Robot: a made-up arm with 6 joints. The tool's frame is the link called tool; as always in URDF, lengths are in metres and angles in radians. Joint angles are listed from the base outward. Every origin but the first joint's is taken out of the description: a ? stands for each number. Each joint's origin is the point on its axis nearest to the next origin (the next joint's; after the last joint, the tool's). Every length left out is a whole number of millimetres.
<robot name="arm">
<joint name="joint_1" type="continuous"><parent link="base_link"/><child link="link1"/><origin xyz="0 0 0.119" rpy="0 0 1.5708"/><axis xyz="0 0 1"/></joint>
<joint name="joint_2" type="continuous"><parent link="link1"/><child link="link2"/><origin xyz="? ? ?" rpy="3.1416 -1.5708 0"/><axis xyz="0 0 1"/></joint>
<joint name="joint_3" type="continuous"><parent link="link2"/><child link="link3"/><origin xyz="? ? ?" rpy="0 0 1.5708"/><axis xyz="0 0 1"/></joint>
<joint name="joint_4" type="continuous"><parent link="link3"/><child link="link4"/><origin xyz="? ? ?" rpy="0.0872 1.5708 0"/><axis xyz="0 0 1"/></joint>
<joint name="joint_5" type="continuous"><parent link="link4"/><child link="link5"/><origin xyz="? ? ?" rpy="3.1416 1.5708 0"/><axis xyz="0 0 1"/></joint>
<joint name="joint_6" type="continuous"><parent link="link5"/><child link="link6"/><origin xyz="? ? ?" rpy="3.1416 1.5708 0"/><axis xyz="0 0 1"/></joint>
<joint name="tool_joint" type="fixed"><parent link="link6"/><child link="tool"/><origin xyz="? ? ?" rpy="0 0 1.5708"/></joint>
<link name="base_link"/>
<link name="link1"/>
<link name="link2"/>
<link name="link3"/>
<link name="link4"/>
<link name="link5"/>
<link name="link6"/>
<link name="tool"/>
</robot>
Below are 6 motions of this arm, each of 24 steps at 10 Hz.
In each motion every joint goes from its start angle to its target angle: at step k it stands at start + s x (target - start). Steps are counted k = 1, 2, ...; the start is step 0. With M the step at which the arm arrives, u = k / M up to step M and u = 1 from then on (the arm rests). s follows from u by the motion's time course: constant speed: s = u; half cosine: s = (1 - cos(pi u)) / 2; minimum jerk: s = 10 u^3 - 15 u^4 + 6 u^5.
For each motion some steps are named. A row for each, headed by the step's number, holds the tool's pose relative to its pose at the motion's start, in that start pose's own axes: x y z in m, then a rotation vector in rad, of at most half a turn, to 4 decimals.
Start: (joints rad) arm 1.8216 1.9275 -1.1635 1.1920 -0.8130 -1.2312
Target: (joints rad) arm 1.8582 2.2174 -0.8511 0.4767 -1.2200 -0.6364
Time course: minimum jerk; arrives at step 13
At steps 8, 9, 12, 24:
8: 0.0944 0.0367 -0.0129 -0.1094 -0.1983 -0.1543
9: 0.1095 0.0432 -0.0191 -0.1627 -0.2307 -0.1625
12: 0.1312 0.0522 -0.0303 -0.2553 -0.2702 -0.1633
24: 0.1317 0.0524 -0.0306 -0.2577 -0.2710 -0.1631

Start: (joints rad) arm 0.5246 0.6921 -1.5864 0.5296 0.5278 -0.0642
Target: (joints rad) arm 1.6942 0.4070 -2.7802 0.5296 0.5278 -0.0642
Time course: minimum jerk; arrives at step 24
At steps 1, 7, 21, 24:
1: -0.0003 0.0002 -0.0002 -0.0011 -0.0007 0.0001
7: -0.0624 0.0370 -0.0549 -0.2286 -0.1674 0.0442
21: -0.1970 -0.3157 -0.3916 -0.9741 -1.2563 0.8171
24: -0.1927 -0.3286 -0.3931 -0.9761 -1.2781 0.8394

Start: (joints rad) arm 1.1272 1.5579 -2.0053 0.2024 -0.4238 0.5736
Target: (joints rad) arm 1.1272 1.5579 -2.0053 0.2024 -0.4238 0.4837
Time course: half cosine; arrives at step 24
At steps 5, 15, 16, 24:
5: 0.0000 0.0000 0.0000 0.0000 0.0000 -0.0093
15: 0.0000 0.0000 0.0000 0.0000 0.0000 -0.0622
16: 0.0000 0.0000 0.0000 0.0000 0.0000 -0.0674
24: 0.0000 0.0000 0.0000 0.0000 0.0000 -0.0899

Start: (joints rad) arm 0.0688 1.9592 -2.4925 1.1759 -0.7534 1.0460
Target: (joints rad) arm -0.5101 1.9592 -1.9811 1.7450 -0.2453 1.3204
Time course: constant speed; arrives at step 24
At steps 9, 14, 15, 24:
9: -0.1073 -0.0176 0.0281 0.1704 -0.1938 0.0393
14: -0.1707 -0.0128 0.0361 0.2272 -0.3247 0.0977
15: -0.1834 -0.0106 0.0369 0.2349 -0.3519 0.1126
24: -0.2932 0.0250 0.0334 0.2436 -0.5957 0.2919

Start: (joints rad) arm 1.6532 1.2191 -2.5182 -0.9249 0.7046 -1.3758
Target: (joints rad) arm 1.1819 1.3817 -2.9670 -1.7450 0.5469 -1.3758
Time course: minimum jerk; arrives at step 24
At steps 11, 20, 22, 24:
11: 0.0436 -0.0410 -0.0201 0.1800 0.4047 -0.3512
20: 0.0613 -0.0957 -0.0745 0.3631 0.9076 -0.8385
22: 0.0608 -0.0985 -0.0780 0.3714 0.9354 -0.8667
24: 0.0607 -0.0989 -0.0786 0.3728 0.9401 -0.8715

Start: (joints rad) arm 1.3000 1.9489 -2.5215 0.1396 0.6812 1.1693
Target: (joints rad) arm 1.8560 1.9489 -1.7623 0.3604 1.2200 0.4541
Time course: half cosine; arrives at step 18
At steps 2, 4, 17, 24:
2: 0.0099 -0.0063 0.0046 0.0300 0.0332 -0.0150
4: 0.0392 -0.0244 0.0156 0.1130 0.1323 -0.0610
17: 0.3243 -0.2031 -0.0629 0.6544 1.3504 -0.6493
24: 0.3261 -0.2045 -0.0649 0.6569 1.3622 -0.6544

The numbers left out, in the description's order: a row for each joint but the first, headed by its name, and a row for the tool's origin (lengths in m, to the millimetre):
joint_2: 0 0 0
joint_3: 0.034 -0.249 0
joint_4: 0.271 -0.048 0
joint_5: 0 0 0
joint_6: -0.11 0 0
tool: 0 0 0

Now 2 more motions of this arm.
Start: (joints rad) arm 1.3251 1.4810 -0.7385 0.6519 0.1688 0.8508
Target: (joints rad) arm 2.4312 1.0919 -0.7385 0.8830 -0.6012 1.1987
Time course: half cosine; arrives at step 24
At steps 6, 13, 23, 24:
6: 0.0453 0.0214 -0.0136 -0.1417 0.0517 -0.0255
13: 0.1665 0.0497 -0.0904 -0.5090 0.3127 0.0194
23: 0.2413 0.0361 -0.2064 -0.7418 0.7001 0.2400
24: 0.2417 0.0358 -0.2076 -0.7431 0.7043 0.2430

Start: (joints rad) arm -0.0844 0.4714 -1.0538 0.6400 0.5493 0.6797
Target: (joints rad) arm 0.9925 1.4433 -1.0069 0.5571 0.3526 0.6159
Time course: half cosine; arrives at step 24
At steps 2, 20, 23, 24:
2: 0.0009 -0.0026 0.0052 0.0072 0.0189 0.0067
20: 0.3071 -0.1362 0.1067 0.3787 1.1065 -0.0855
23: 0.3344 -0.1456 0.0928 0.3964 1.1800 -0.1248
24: 0.3362 -0.1463 0.0917 0.3975 1.1850 -0.1276

